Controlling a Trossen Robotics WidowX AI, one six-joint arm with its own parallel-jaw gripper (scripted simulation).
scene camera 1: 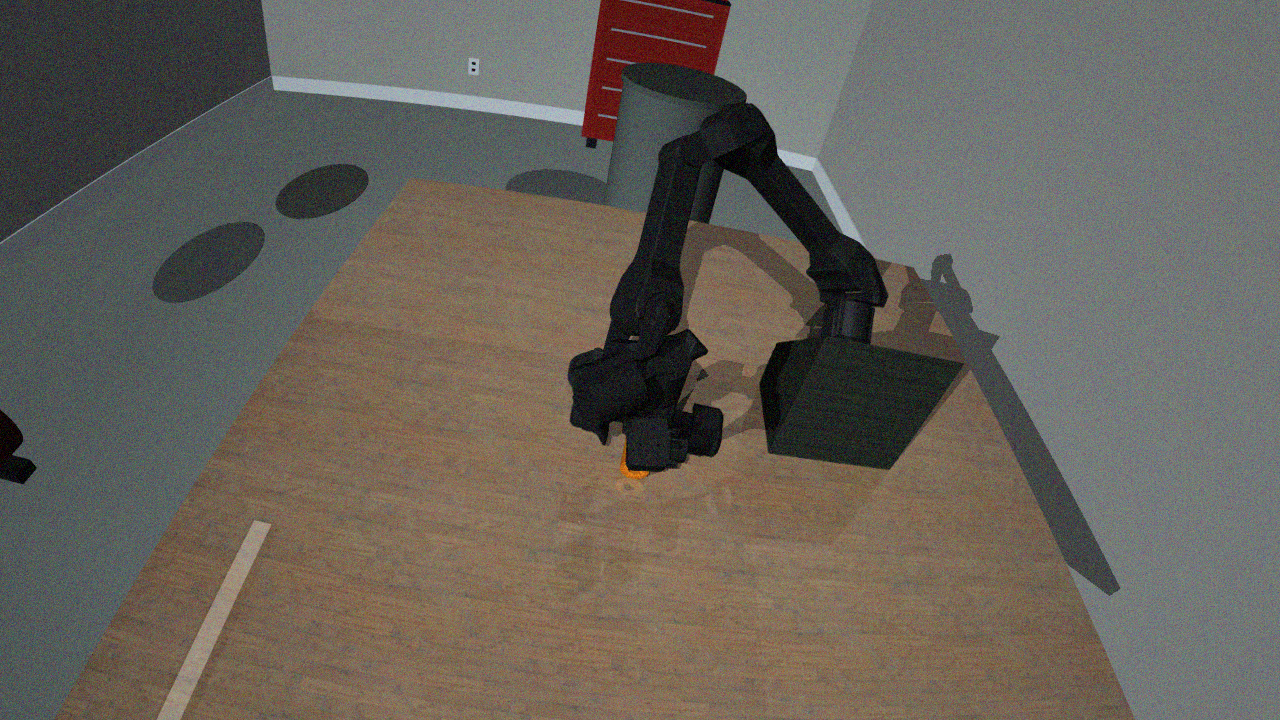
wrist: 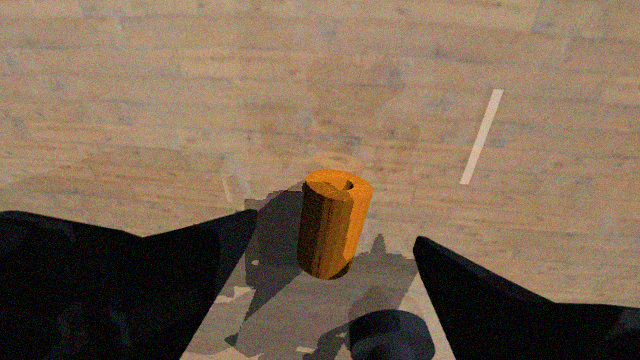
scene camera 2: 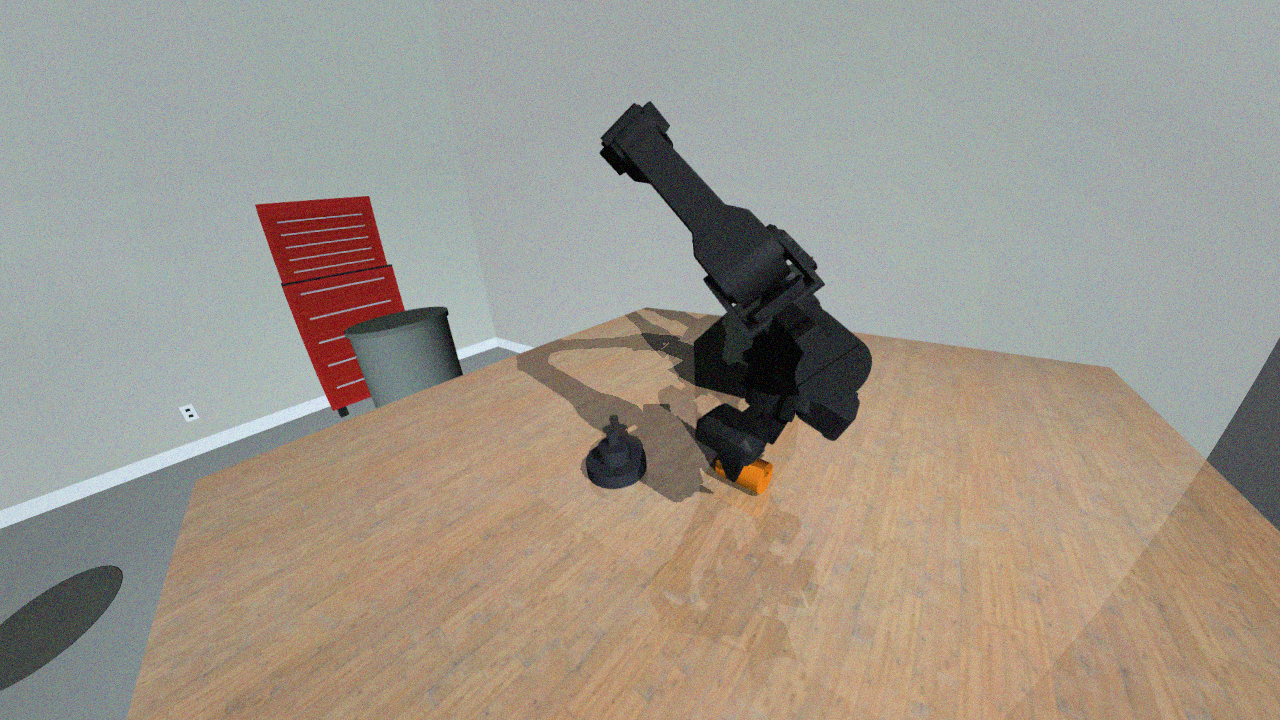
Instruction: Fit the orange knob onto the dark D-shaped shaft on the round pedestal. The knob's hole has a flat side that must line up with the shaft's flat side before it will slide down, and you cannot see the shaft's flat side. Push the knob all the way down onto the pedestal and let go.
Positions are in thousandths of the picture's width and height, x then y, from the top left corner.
Scene:
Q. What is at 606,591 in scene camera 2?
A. My gripper.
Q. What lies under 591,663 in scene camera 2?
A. An orange knob.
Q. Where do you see an orange knob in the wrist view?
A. At 524,565

